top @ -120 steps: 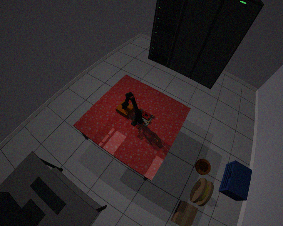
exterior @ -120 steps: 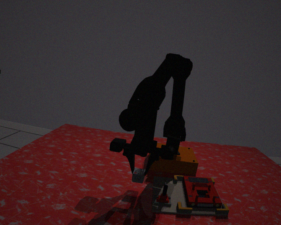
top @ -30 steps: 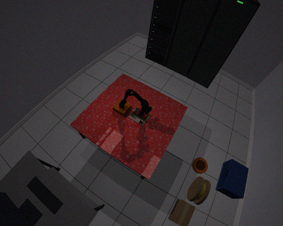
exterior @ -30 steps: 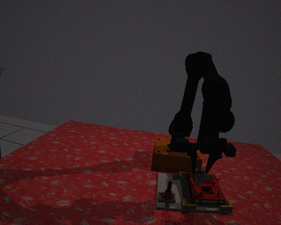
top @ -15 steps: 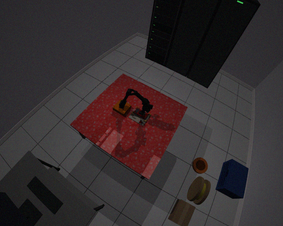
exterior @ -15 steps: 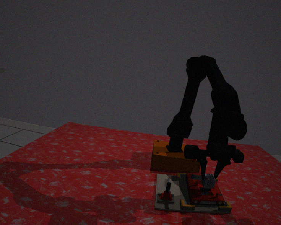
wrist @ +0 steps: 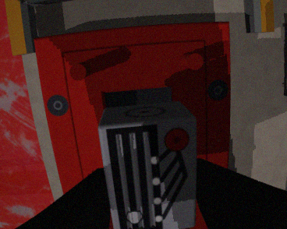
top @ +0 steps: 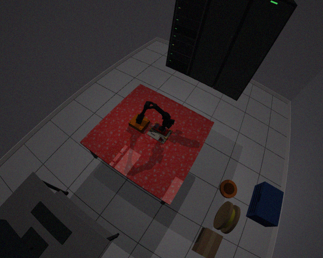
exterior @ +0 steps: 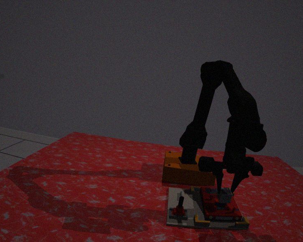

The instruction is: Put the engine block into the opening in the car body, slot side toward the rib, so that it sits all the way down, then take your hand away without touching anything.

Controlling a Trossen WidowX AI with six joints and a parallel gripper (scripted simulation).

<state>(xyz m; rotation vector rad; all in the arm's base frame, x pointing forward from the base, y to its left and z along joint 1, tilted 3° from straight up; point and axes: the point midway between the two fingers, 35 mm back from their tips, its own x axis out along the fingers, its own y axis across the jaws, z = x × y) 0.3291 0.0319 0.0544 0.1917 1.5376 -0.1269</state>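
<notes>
My gripper tip is 1 cm above the engine block. The rest, counted from my gripper tip: grey base plate: 3 cm behind, 3 cm to the right, 5 cm below.
</notes>
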